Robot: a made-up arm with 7 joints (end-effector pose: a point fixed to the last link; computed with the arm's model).
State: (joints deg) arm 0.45 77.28 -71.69 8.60 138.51 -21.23 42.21
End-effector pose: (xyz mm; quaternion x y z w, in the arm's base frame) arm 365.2 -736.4 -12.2 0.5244 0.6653 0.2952 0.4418
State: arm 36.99 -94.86 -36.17 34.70 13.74 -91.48 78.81
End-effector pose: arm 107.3 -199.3 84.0 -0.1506 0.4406 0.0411 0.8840
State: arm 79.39 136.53 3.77 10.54 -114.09 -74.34 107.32
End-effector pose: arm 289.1 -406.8 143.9 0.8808 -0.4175 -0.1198 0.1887
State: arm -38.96 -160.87 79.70 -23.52 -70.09 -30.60 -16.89
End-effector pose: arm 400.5 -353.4 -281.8 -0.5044 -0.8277 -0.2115 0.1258
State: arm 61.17 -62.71 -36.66 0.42 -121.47 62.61 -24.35
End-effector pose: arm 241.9 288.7 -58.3 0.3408 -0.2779 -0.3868 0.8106
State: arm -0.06 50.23 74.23 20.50 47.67 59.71 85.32
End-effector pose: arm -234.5 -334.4 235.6 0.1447 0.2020 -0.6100 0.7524
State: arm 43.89 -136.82 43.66 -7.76 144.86 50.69 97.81
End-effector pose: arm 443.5 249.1 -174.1 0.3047 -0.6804 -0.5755 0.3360
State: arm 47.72 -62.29 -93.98 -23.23 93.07 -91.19 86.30
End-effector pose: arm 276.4 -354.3 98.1 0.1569 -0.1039 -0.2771 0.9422
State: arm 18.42 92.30 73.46 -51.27 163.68 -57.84 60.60
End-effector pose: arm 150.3 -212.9 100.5 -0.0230 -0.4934 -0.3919 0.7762
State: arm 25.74 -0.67 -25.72 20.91 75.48 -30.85 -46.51
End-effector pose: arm 477.2 -493.9 -418.8 0.2615 -0.5549 0.6978 0.3699
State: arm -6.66 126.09 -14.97 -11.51 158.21 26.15 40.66
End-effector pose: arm 215.7 -442.5 492.0 0.3907 0.5151 -0.5807 0.4949
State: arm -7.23 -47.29 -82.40 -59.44 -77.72 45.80 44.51
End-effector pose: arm 505.4 -519.9 49.6 0.0235 -0.9541 -0.2981 0.0166
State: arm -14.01 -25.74 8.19 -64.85 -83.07 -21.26 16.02
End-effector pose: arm 9.3 -752.9 211.9 0.8317 0.3492 -0.3040 0.3065
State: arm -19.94 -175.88 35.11 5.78 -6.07 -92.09 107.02
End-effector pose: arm 193.0 -171.4 119.2 0.1928 0.6712 -0.4369 0.5669
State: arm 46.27 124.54 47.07 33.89 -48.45 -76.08 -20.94
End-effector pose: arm 152.5 -679.5 269.7 0.7047 0.0409 -0.6539 0.2722
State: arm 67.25 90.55 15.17 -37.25 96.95 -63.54 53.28
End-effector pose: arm 305.5 -416.2 241.6 -0.1056 0.1873 0.5891 0.7789
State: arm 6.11 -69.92 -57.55 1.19 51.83 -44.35 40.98
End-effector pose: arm 380.4 -179.7 -15.9 -0.2077 0.4586 -0.6946 0.5139
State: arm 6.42 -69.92 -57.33 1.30 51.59 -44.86 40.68
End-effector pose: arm 378.3 -177.4 -17.1 -0.2123 0.4602 -0.6892 0.5179
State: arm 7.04 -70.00 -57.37 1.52 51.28 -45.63 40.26
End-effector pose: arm 373.2 -172.9 -16.9 -0.2185 0.4612 -0.6789 0.5279
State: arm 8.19 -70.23 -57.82 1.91 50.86 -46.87 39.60
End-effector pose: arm 362.5 -165.0 -14.4 -0.2276 0.4613 -0.6596 0.5481
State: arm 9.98 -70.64 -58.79 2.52 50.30 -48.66 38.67
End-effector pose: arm 344.5 -154.3 -9.0 -0.2401 0.4594 -0.6287 0.5797
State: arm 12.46 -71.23 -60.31 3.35 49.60 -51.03 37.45
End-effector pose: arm 318.3 -143.0 -1.0 -0.2561 0.4541 -0.5843 0.6220
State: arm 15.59 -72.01 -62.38 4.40 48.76 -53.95 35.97
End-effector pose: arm 283.9 -134.8 9.0 -0.2750 0.4435 -0.5251 0.6723
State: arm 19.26 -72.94 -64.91 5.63 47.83 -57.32 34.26
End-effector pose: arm 243.1 -133.9 19.7 -0.2954 0.4262 -0.4520 0.7258
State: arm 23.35 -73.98 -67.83 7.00 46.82 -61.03 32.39
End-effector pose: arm 199.4 -143.5 29.7 -0.3156 0.4008 -0.3667 0.7780
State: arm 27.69 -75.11 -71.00 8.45 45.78 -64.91 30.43
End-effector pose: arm 157.6 -165.0 37.4 -0.3335 0.3676 -0.2728 0.8241
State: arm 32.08 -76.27 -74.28 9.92 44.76 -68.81 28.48
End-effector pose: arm 122.3 -197.1 41.6 -0.3472 0.3275 -0.1756 0.8610
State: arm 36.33 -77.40 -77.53 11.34 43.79 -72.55 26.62
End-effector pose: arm 97.0 -235.7 42.0 -0.3553 0.2832 -0.0807 0.8871
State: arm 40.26 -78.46 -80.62 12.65 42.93 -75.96 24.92
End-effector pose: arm 82.5 -276.2 38.9 -0.3578 0.2380 0.0066 0.9029
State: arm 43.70 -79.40 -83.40 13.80 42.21 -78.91 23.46
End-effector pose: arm 77.3 -313.7 33.5 -0.3554 0.1955 0.0818 0.9104
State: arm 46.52 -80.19 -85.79 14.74 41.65 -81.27 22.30
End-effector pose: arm 78.2 -345.0 27.1 -0.3497 0.1590 0.1423 0.9123
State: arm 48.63 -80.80 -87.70 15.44 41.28 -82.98 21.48
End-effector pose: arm 82.1 -368.4 21.4 -0.3424 0.1307 0.1865 0.9115
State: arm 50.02 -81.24 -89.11 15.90 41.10 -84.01 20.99
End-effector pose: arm 86.0 -384.0 17.3 -0.3353 0.1117 0.2150 0.9104
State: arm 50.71 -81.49 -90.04 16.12 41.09 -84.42 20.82
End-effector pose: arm 88.3 -392.3 15.4 -0.3295 0.1019 0.2290 0.9103
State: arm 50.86 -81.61 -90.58 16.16 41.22 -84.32 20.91
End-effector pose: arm 88.7 -395.1 15.5 -0.3249 0.0995 0.2319 0.9115
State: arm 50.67 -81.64 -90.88 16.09 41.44 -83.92 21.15
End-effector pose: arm 87.9 -394.6 16.8 -0.3213 0.1015 0.2280 0.9135
